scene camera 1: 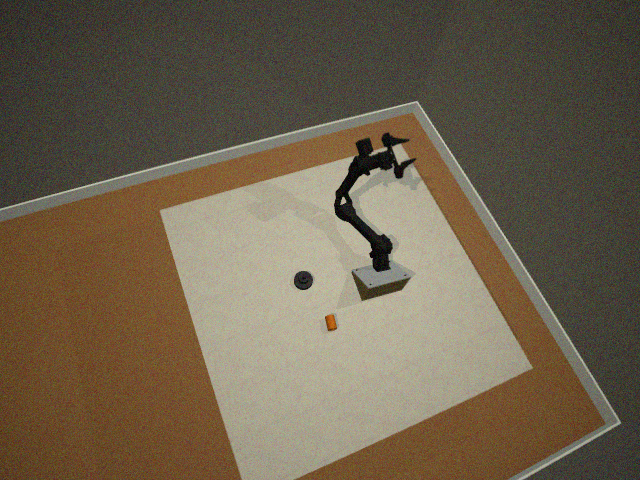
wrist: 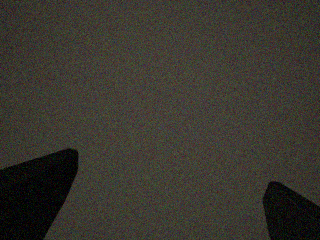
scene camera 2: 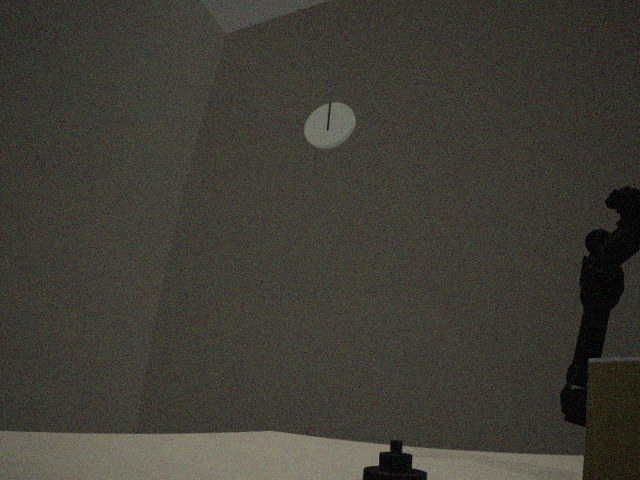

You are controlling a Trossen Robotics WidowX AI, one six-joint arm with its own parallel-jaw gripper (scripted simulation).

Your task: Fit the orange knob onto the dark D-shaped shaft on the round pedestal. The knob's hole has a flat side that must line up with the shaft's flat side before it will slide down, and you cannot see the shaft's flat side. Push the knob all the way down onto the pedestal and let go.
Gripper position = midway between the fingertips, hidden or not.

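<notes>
Open and holding nothing, the gripper (scene camera 1: 413,149) is visible in the wrist view (wrist: 173,177) too.
</notes>
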